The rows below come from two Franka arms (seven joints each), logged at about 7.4 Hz.
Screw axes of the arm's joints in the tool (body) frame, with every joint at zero. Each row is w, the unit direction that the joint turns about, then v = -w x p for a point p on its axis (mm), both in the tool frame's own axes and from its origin. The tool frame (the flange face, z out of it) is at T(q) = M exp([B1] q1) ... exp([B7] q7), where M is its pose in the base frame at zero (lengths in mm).
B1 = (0, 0, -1, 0, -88, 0)
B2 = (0, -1, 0, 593, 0, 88)
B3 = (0, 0, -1, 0, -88, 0)
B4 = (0, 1, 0, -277, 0, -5.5)
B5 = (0, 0, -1, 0, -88, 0)
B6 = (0, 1, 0, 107, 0, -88)
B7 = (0, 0, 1, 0, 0, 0)
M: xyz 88 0 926 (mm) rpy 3.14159 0 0 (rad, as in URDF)
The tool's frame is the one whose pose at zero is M.
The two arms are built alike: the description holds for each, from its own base.
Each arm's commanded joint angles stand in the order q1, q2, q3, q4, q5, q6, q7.
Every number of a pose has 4 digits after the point. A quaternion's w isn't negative.
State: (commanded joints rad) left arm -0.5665 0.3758 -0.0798 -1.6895 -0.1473 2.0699 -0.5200; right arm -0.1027 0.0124 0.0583 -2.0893 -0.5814 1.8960 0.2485
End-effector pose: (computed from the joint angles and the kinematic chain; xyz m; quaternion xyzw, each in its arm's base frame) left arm 0.5243 -0.3987 0.3819 0.9965 -0.0251 -0.0415 0.0676; right arm 0.5274 -0.0638 0.4123 0.9602 -0.0213 -0.0713 0.2691
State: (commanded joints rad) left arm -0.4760 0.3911 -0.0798 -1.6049 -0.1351 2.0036 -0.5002; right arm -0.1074 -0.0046 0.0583 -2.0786 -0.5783 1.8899 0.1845
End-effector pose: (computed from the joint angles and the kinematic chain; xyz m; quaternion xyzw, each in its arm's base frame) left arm 0.5678 -0.3549 0.4056 0.9971 0.0034 -0.0350 0.0682; right arm 0.5273 -0.0664 0.4257 0.9612 0.0020 -0.0702 0.2669
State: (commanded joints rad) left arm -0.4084 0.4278 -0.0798 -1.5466 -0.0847 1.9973 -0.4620; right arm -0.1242 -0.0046 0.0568 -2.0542 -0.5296 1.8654 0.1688
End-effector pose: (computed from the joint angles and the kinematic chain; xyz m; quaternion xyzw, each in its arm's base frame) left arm 0.6035 -0.3180 0.4076 0.9984 0.0077 -0.0146 0.0546; right arm 0.5278 -0.0745 0.4337 0.9660 -0.0152 -0.0764 0.2467
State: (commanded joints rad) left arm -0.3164 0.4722 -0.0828 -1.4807 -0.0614 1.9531 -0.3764; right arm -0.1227 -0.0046 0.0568 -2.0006 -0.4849 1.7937 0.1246
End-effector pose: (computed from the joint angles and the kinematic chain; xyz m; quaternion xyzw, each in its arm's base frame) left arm 0.6397 -0.2646 0.4045 0.9989 0.0046 -0.0171 0.0441; right arm 0.5299 -0.0746 0.4526 0.9687 -0.0158 -0.0913 0.2305
